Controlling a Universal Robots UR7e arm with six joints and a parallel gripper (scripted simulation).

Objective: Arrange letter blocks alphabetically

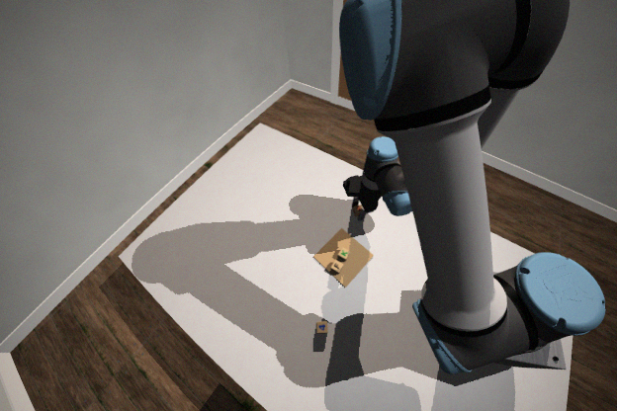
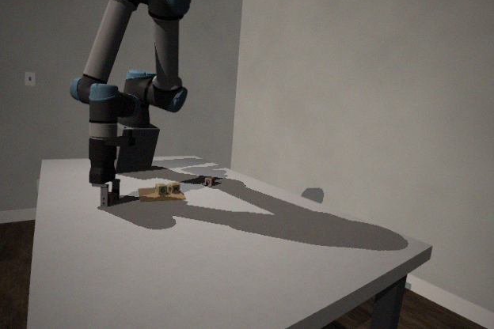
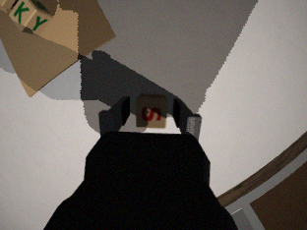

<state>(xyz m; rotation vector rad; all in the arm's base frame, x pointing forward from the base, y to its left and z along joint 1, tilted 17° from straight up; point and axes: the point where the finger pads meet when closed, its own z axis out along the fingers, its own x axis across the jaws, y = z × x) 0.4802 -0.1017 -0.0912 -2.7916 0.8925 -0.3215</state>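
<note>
The block lies right at my hand. Round my hand: tan mat 160 mm to the left, 50 mm behind, 20 mm below.
</note>
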